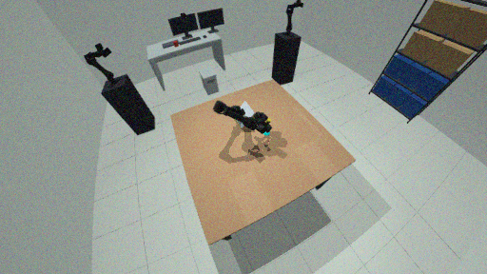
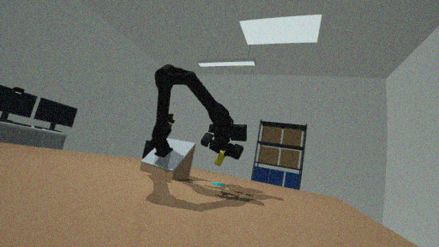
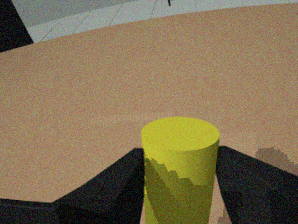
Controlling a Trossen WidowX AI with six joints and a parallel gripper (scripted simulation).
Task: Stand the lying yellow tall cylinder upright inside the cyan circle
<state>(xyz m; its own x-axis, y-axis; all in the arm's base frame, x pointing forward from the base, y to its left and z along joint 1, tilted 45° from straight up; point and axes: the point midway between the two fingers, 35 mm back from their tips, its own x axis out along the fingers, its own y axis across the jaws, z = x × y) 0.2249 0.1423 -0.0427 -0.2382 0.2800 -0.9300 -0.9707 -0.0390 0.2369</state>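
My gripper tip is now 14 cm above the cyan circle, 2 cm to the left of it and 2 cm short of it. Round my gripper tip: yellow tall cylinder 2 cm below, 1 cm to the right.
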